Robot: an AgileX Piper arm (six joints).
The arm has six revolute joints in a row. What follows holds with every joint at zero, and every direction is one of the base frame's.
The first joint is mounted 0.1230 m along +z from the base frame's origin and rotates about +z.
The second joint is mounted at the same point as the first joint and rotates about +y.
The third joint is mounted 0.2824 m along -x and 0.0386 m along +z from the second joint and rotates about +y.
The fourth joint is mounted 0.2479 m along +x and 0.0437 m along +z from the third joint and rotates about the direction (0.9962, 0, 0.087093).
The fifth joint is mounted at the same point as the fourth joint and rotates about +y.
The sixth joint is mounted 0.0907 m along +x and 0.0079 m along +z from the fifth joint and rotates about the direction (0.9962, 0, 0.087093).
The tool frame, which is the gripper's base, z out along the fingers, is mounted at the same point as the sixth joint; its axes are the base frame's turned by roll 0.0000, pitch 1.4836 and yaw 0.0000 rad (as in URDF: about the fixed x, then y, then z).
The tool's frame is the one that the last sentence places.
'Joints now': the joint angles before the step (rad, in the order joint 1, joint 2, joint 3, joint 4, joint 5, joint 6). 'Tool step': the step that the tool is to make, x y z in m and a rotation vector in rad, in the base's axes. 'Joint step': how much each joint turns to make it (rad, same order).
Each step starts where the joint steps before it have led.
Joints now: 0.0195 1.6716 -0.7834 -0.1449 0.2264 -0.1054
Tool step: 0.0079 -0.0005 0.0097 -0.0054 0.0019 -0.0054
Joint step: 0.0001 0.0001 -0.0504 -0.0001 0.0529 0.0001
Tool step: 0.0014 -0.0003 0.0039 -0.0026 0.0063 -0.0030
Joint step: 0.0000 -0.0040 -0.0156 -0.0001 0.0263 0.0004
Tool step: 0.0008 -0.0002 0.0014 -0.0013 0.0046 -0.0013
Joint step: -0.0002 -0.0001 -0.0078 0.0005 0.0127 -0.0007
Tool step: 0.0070 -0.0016 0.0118 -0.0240 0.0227 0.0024
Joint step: 0.0000 -0.0001 -0.0614 -0.0198 0.0857 0.0001
